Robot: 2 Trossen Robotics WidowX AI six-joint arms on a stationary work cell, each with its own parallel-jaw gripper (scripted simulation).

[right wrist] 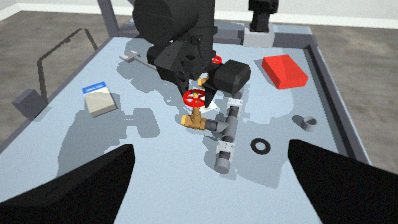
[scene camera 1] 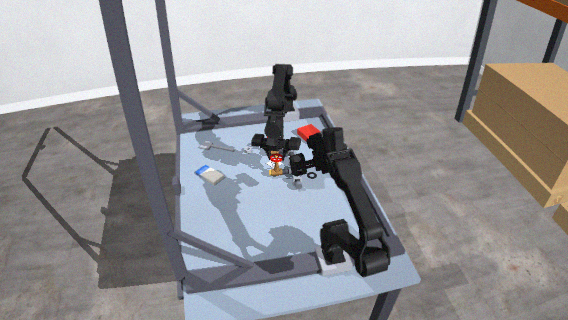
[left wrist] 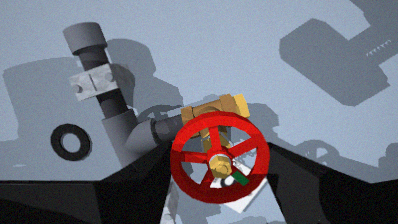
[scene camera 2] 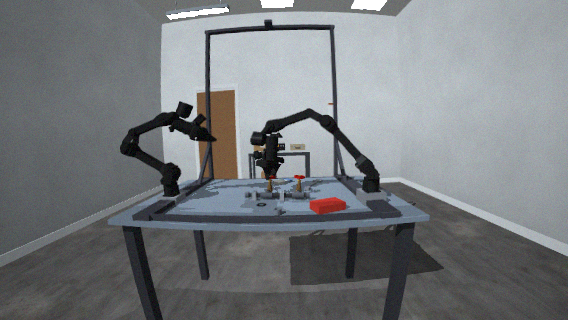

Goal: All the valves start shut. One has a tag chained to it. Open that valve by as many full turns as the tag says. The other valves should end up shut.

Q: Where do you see a blue-and-beige box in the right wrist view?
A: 98, 99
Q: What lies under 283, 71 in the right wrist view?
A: A red block.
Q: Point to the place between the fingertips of the right gripper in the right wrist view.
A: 211, 149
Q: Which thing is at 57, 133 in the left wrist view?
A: A black ring.
